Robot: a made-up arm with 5 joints. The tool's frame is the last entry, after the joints.
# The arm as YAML. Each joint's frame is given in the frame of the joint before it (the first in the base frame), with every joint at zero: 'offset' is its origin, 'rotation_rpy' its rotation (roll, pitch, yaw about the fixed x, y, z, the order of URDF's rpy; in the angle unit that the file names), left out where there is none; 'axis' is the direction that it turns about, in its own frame. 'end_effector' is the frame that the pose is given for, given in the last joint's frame.
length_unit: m
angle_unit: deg
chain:
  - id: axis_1
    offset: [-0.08, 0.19, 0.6]
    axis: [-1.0, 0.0, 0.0]
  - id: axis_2
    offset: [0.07, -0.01, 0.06]
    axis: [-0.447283, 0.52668, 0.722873]
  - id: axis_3
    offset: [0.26, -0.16, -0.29]
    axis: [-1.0, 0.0, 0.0]
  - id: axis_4
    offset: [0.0, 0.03, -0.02]
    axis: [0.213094, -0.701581, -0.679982]
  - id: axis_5
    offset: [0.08, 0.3, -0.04]
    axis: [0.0, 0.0, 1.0]
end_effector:
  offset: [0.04, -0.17, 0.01]
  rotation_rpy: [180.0, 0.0, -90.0]
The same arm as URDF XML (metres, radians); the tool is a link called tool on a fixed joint. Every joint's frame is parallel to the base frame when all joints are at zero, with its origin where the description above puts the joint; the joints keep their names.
<robot name="arm">
  <link name="base"/>
  <link name="link1"/>
  <link name="link2"/>
  <link name="link3"/>
  <link name="link4"/>
  <link name="link5"/>
  <link name="tool"/>
  <joint name="axis_1" type="continuous">
    <parent link="base"/>
    <child link="link1"/>
    <origin xyz="-0.08 0.19 0.6" rpy="0 0 0"/>
    <axis xyz="-1 0 0"/>
  </joint>
  <joint name="axis_2" type="continuous">
    <parent link="link1"/>
    <child link="link2"/>
    <origin xyz="0.07 -0.01 0.06" rpy="0 0 0"/>
    <axis xyz="-0.447283 0.52668 0.722873"/>
  </joint>
  <joint name="axis_3" type="continuous">
    <parent link="link2"/>
    <child link="link3"/>
    <origin xyz="0.26 -0.16 -0.29" rpy="0 0 0"/>
    <axis xyz="-1 0 0"/>
  </joint>
  <joint name="axis_4" type="continuous">
    <parent link="link3"/>
    <child link="link4"/>
    <origin xyz="0 0.03 -0.02" rpy="0 0 0"/>
    <axis xyz="0.213094 -0.701581 -0.679982"/>
  </joint>
  <joint name="axis_5" type="continuous">
    <parent link="link4"/>
    <child link="link5"/>
    <origin xyz="0.08 0.3 -0.04" rpy="0 0 0"/>
    <axis xyz="0 0 1"/>
  </joint>
  <joint name="tool_joint" type="fixed">
    <parent link="link5"/>
    <child link="tool"/>
    <origin xyz="0.04 -0.17 0.01" rpy="3.1416 0 -1.5708"/>
  </joint>
</robot>

